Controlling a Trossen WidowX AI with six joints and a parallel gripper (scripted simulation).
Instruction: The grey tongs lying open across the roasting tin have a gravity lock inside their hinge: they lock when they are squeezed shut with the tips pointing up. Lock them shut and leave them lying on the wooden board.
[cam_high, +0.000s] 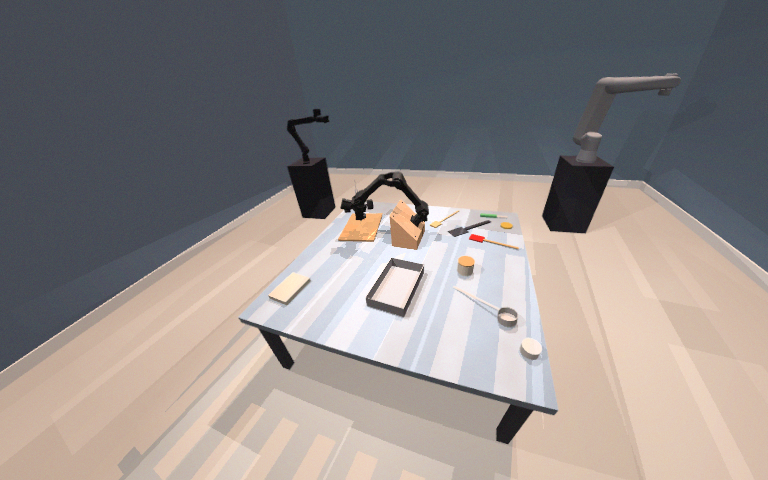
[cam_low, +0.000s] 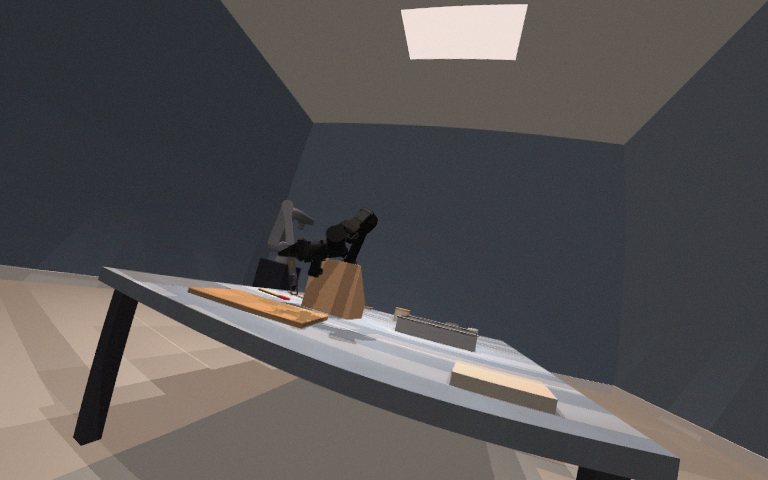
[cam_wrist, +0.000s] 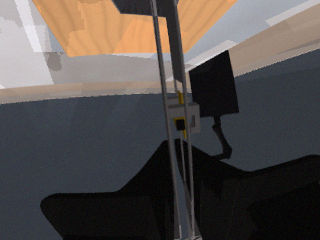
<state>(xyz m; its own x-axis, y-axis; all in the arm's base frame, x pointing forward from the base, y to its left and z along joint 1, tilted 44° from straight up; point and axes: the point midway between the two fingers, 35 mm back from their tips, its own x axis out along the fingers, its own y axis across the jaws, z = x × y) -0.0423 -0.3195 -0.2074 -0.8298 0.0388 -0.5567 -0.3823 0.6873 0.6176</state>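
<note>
Right now the wooden board is 170 mm below my gripper tip. Round my gripper tip: roasting tin (540 mm ahead, 370 mm to the left, 140 mm below); then white disc (920 mm to the left, 770 mm ahead, 160 mm below); then pale slab (650 mm ahead, 160 mm to the right, 160 mm below).
</note>
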